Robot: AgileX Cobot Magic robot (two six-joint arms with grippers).
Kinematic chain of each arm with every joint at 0, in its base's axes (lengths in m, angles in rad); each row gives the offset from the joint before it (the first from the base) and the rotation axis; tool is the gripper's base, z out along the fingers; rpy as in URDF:
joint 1: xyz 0 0 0.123 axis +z
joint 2: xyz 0 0 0 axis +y
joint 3: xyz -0.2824 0 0.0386 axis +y
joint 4: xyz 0.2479 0 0.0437 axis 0.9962 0 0.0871
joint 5: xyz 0 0 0 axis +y
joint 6: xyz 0.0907 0 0.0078 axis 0.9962 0 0.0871
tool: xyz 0 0 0 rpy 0 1.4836 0
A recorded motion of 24 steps. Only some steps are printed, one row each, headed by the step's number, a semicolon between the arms.
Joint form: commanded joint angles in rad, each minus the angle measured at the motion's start. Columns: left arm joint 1, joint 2, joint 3, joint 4, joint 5, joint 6; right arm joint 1, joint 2, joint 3, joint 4, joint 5, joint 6.
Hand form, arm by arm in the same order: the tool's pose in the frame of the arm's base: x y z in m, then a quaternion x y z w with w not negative. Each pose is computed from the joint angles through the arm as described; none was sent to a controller.
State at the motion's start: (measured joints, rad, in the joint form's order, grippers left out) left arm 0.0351 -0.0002 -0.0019 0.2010 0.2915 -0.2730; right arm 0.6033 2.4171 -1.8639 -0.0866 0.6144 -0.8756
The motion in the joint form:
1: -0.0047 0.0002 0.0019 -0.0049 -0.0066 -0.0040; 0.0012 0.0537 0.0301 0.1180 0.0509 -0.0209
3: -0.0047 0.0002 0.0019 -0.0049 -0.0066 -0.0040; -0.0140 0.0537 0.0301 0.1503 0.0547 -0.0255
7: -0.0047 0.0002 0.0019 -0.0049 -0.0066 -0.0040; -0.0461 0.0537 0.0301 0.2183 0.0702 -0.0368
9: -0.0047 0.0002 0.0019 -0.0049 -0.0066 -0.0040; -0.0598 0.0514 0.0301 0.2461 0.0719 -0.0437
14: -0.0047 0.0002 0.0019 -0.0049 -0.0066 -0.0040; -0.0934 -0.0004 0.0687 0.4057 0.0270 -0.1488
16: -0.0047 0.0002 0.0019 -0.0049 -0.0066 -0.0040; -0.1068 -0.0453 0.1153 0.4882 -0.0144 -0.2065
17: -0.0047 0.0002 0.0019 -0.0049 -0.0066 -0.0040; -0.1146 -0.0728 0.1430 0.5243 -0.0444 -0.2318
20: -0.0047 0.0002 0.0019 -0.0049 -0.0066 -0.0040; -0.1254 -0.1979 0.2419 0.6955 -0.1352 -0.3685
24: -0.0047 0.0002 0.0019 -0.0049 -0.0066 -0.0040; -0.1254 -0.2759 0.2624 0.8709 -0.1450 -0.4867
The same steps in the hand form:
1: 0.0545 0.0067 0.1878 -0.06327 0.76911 0.00263 0.63598; 0.4121 0.2868 0.0706 -0.66353 0.72685 -0.01414 0.17671
3: 0.0545 0.0067 0.1878 -0.06327 0.76911 0.00263 0.63598; 0.4152 0.2819 0.0706 -0.65178 0.73757 -0.00364 0.17653
7: 0.0545 0.0067 0.1878 -0.06327 0.76911 0.00263 0.63598; 0.4209 0.2712 0.0704 -0.62743 0.75893 0.01926 0.17317
9: 0.0545 0.0067 0.1878 -0.06327 0.76911 0.00263 0.63598; 0.4239 0.2668 0.0717 -0.61744 0.76629 0.02781 0.17545
14: 0.0545 0.0067 0.1878 -0.06327 0.76911 0.00263 0.63598; 0.4283 0.2591 0.0908 -0.59551 0.77061 0.06500 0.21747
16: 0.0545 0.0067 0.1878 -0.06327 0.76911 0.00263 0.63598; 0.4272 0.2543 0.1035 -0.58312 0.77081 0.07827 0.24435
17: 0.0545 0.0067 0.1878 -0.06327 0.76911 0.00263 0.63598; 0.4270 0.2507 0.1114 -0.57480 0.77119 0.08026 0.26158
20: 0.0545 0.0067 0.1878 -0.06327 0.76911 0.00263 0.63598; 0.4191 0.2442 0.1520 -0.55299 0.75884 0.09130 0.33171
24: 0.0545 0.0067 0.1878 -0.06327 0.76911 0.00263 0.63598; 0.4131 0.2468 0.1882 -0.53460 0.74375 0.12023 0.38287

